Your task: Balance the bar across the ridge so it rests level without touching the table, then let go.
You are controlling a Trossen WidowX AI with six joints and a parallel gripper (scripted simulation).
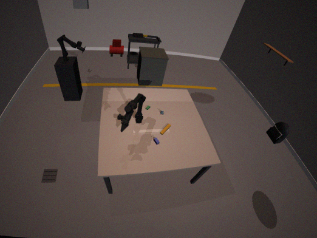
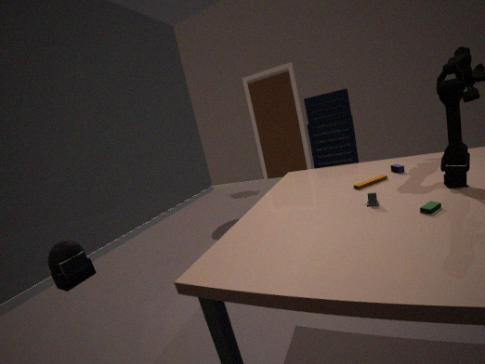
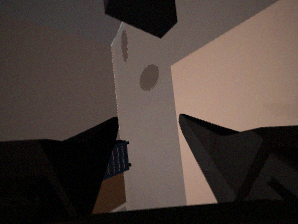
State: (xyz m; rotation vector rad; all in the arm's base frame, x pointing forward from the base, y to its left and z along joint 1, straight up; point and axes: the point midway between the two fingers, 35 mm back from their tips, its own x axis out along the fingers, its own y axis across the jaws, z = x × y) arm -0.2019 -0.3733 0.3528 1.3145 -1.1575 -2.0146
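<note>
The bar lies 520 mm ahead of my gripper tip, 260 mm to the left of it and 330 mm below it. The rest, counted from my gripper tip: green block: 360 mm ahead, 620 mm to the left, 330 mm below; then blue block: 380 mm ahead, 100 mm to the left, 320 mm below.
</note>
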